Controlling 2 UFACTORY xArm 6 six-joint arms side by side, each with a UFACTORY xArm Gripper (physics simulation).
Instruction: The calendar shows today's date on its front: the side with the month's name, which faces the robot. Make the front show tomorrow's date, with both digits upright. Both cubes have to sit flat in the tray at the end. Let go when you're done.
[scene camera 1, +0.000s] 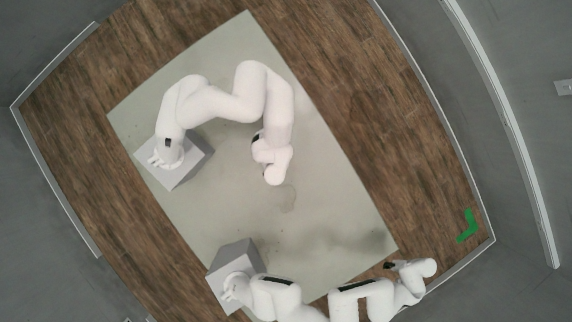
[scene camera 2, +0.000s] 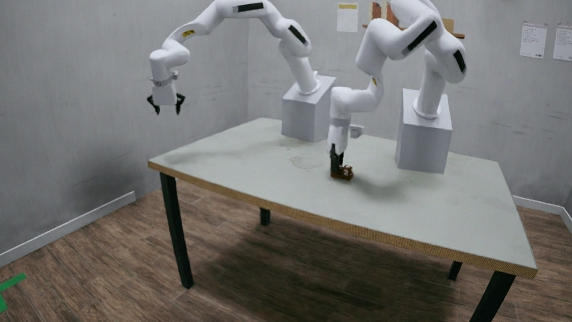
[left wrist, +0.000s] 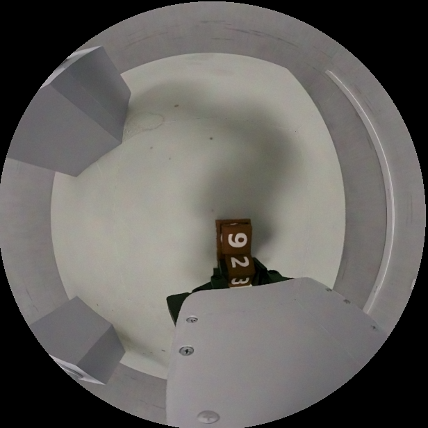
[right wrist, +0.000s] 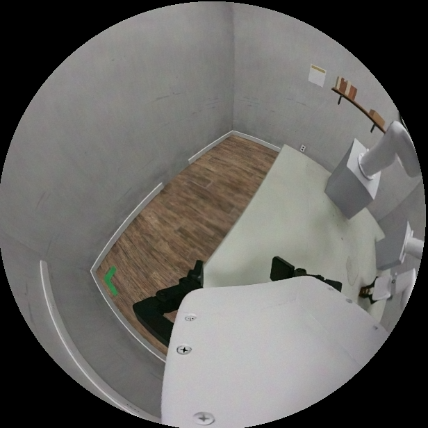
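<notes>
My left gripper is low over the calendar and shut on a brown cube, which shows a white 2 and a 3 in the left wrist view. This cube looks tilted; whether it touches the tray floor is hidden. The other brown cube sits in the brown tray; it shows a 9 on top in the left wrist view and a 2 on its side in scene camera 2. The month's name cannot be read. My right gripper is open and empty, high past the table's end.
The pale table carries two grey arm pedestals at its back. The left arm hides the calendar in scene camera 1. A wall shelf is behind the pedestals.
</notes>
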